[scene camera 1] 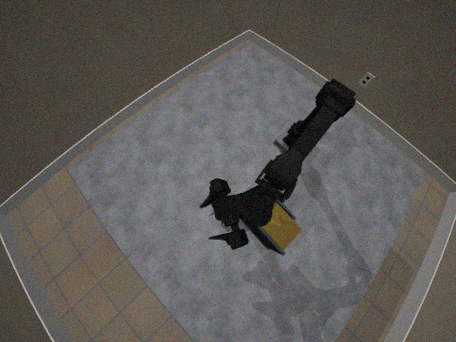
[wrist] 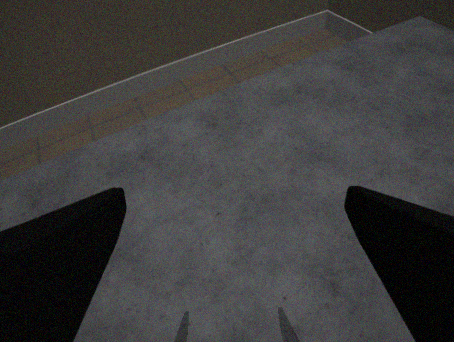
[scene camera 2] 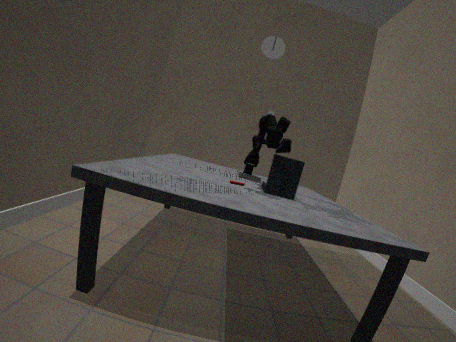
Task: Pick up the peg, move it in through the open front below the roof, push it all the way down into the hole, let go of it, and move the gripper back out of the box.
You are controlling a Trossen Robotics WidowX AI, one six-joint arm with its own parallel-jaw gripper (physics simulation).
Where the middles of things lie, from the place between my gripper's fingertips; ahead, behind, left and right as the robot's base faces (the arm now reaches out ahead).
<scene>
Right now the yellow roof (scene camera 1: 282, 228) is 17 cm behind my hand, 12 cm to the left of it and 1 cm below it. The rest, counted from my hand: dark box (scene camera 1: 259, 232) 20 cm behind, 12 cm to the left, 10 cm below.
</scene>
